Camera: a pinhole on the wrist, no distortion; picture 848 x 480 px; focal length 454.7 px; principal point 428.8 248.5 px. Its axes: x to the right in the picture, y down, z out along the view. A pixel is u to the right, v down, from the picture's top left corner.
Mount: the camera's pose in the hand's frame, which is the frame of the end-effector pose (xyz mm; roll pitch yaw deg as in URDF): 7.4 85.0 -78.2 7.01 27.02 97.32
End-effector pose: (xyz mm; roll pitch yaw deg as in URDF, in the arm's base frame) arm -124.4 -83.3 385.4 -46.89 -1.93 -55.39
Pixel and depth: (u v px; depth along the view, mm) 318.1 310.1 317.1
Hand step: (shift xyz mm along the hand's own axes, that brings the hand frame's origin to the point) -6.3 160.5 241.9
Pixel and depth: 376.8 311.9 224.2
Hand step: -6.4 163.9 135.1
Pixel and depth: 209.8 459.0 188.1
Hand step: -56.7 85.8 138.7
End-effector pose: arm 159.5 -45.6 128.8 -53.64 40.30 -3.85
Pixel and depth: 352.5 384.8 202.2
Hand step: -36.0 144.3 122.6
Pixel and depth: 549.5 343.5 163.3
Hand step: -21.0 196.4 50.2
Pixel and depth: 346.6 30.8 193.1
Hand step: 115.3 150.1 98.3
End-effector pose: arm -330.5 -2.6 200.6 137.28 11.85 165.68
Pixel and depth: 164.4 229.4 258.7
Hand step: 51.7 72.6 217.7
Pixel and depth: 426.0 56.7 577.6
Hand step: 286.1 366.6 407.6
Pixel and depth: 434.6 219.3 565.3
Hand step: 78.5 355.6 414.4
